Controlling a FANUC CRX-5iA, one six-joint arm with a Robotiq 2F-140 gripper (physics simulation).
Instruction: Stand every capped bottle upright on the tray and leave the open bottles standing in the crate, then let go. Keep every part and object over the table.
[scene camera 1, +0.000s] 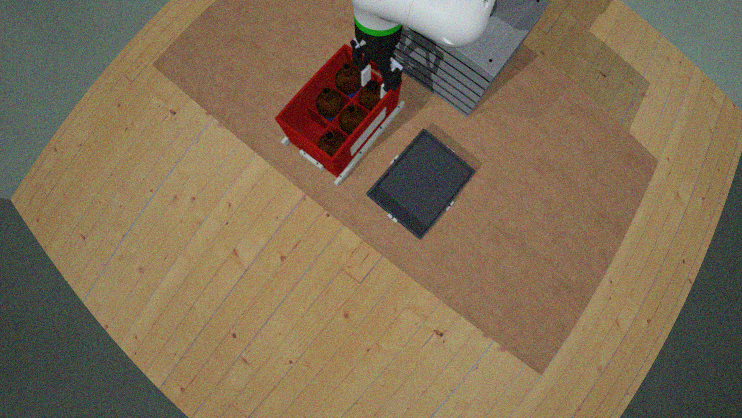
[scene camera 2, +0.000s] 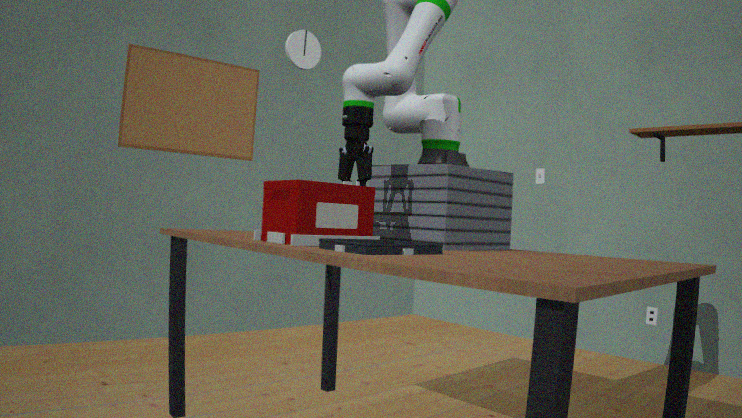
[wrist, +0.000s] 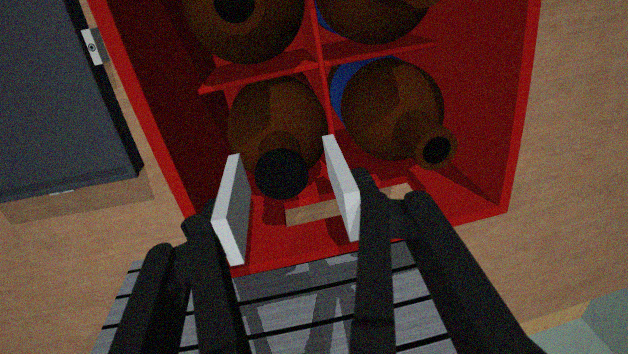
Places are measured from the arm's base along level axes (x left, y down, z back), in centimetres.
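Where they show: gripper, fingertip midpoint: (scene camera 1: 375, 88) (wrist: 285, 164).
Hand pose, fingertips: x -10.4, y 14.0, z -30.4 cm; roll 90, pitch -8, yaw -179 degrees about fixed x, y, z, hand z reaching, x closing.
Note:
Each offset is from my fingertips to the top centre of the thing. "spot": to the spot under its first point. Level surfaces: height alone.
The gripper (scene camera 1: 374, 83) (scene camera 2: 356, 182) (wrist: 282, 172) is partly open and points down over the rear end of the red crate @[dx -5.1, dy -5.4, dz -9.2 cm] (scene camera 1: 340, 166) (scene camera 2: 280, 212) (wrist: 522, 100). Its white pads hold nothing. A brown bottle @[dx -0.1, dy -4.2, dz -1.5 cm] (scene camera 1: 370, 94) (wrist: 277, 115) with a wide black cap stands in the crate; in the wrist view the cap shows between the pads, with a gap on each side. Beside it is an open bottle @[dx -8.7, dy -4.2, dz +0.1 cm] (scene camera 1: 346, 78) (wrist: 395, 107). Three more bottles @[dx -1.1, dy -4.2, dz -10.0 cm] (scene camera 1: 352, 118) @[dx -9.2, dy -4.2, dz -8.6 cm] (scene camera 1: 328, 102) @[dx -1.9, dy -4.2, dz -18.7 cm] (scene camera 1: 331, 142) stand farther along; I cannot tell which are capped. The dark tray @[dx +23.0, dy +9.6, dz -13.5 cm] (scene camera 1: 421, 171) (scene camera 2: 381, 247) (wrist: 50, 100) bears no bottle.
The grey slatted robot base (scene camera 1: 467, 77) (scene camera 2: 477, 207) (wrist: 330, 295) stands just behind the crate's rear end. White strips @[spot: dx +4.8, dy +9.1, dz -11.3 cm] (scene camera 1: 369, 142) (scene camera 2: 311, 240) lie along the crate's foot. Red dividers @[spot: dx -4.5, dy +2.7, dz -5.2 cm] (wrist: 320, 60) separate the bottles. The wooden table @[dy +12.1 cm] (scene camera 1: 540, 233) (scene camera 2: 545, 270) has its edge near the crate and tray.

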